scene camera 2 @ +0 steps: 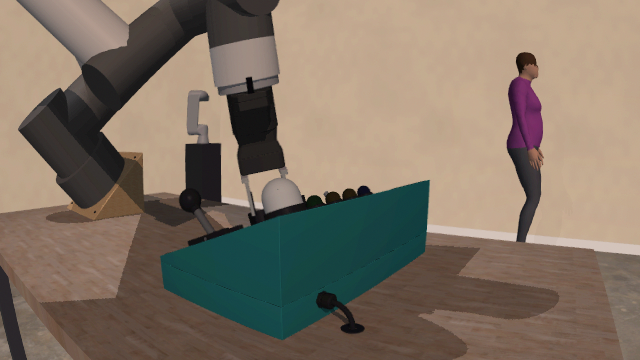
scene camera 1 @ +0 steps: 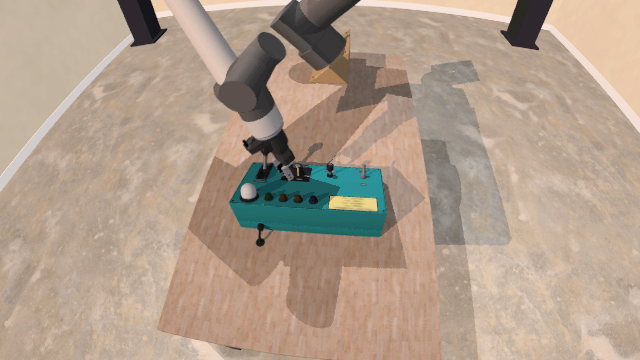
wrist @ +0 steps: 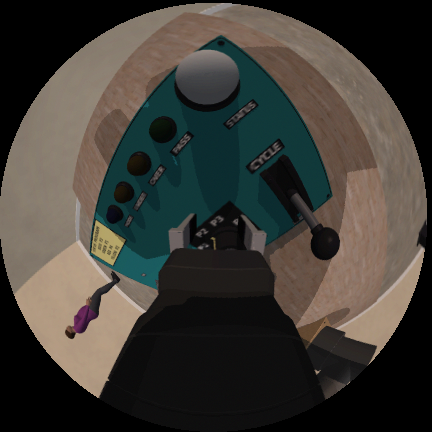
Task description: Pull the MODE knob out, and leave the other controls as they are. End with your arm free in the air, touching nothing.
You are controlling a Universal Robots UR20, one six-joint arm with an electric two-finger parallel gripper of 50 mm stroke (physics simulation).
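Frame: origin at the arm's base, x ahead, y left, z up, level; metres.
Where they show: gripper, fingertip midpoint: (scene camera 1: pixel 286 174) (wrist: pixel 216 222); arm's base, origin of the base link: (scene camera 2: pixel 100 182) (scene camera 1: pixel 330 54) (wrist: pixel 315 343).
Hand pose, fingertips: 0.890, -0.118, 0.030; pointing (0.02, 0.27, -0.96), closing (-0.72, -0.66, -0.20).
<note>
Each offset is from my fingertips to the top centre of the thing, as dx, dy, dz. "pt": to the spot under its first point.
A teal control box (scene camera 1: pixel 310 219) (scene camera 2: pixel 345 240) (wrist: pixel 210 185) stands on the table. No MODE label can be read clearly. A round black selector knob {-0.043, +0.028, -0.003} (scene camera 1: pixel 298 171) (wrist: pixel 230 241) with a yellow pointer sits on a black plate marked P1 to P4. A small black knob {-0.046, +0.148, +0.005} (scene camera 1: pixel 330 168) stands to its right in scene camera 1; the gripper hides it in the wrist view. My gripper (scene camera 1: pixel 284 169) (scene camera 2: pixel 270 201) (wrist: pixel 216 222) is open, low over the selector plate. In the wrist view its fingers stand either side of the selector knob; contact cannot be told. The white dome hides one fingertip in scene camera 2.
The CYCLE lever {-0.068, -0.091, +0.012} (scene camera 2: pixel 202 218) (wrist: pixel 306 212) stands close to the gripper. A white dome {pt +0.119, -0.100, +0.061} (scene camera 1: pixel 248 191) (scene camera 2: pixel 281 196) (wrist: pixel 207 77) and several dark lamps line the box's high edge. A metal toggle {-0.044, +0.268, -0.002} (scene camera 1: pixel 364 171) stands at the right. A person (scene camera 2: pixel 525 115) (wrist: pixel 86 316) is in the background.
</note>
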